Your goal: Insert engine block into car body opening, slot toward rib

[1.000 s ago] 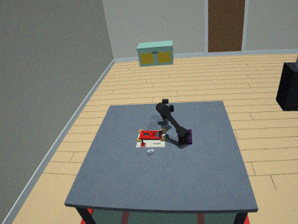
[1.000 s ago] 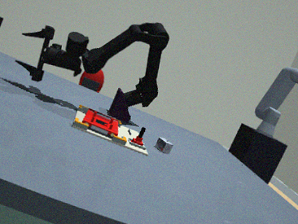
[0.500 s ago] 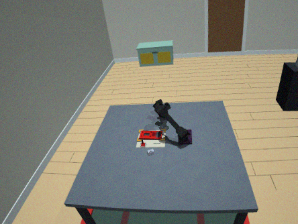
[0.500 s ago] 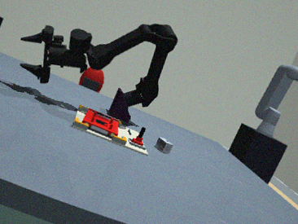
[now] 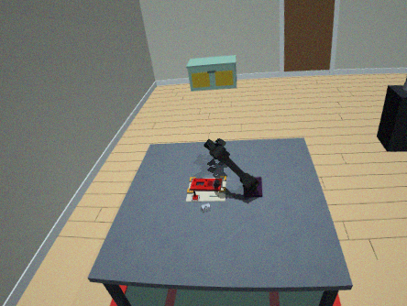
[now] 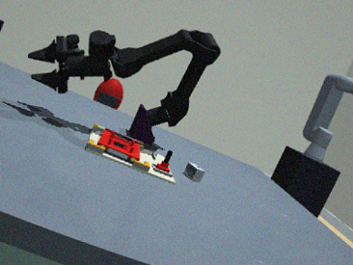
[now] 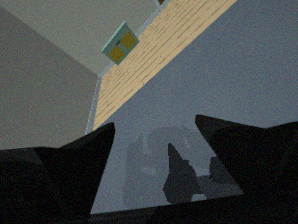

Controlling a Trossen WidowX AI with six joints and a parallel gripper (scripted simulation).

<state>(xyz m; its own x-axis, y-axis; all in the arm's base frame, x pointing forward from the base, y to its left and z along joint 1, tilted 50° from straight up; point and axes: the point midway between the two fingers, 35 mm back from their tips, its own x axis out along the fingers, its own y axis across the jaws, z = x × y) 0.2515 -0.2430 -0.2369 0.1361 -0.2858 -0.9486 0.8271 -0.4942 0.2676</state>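
The grey engine block lies 53 cm to the left of my gripper tip, 9 cm below it and 1 cm ahead of it.
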